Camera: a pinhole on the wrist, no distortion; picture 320 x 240 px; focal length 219.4 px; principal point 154.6 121.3 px. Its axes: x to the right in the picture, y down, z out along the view. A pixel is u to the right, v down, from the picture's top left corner.
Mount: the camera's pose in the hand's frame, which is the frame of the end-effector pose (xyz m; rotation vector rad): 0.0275 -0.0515 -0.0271 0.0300 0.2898 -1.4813
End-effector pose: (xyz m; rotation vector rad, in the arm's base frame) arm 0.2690 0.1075 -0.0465 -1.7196 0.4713 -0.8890
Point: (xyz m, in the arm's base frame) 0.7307 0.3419 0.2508
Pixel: 215.0 160.2
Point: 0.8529 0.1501 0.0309
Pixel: 106.3 231.8
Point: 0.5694 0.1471 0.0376
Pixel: 122.7 211.8
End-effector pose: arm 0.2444 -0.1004 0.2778 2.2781 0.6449 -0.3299
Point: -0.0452 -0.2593 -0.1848
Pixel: 228.1 16.0
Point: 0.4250 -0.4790 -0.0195
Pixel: 13.2 146.8
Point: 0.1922 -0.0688 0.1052
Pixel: 259.2 92.8
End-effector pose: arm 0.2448 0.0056 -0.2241 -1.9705 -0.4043 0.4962
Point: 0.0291 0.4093 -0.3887
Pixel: 100.5 90.7
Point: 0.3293 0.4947 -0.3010
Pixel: 162.3 231.0
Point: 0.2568 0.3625 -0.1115
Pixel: 264.3 176.4
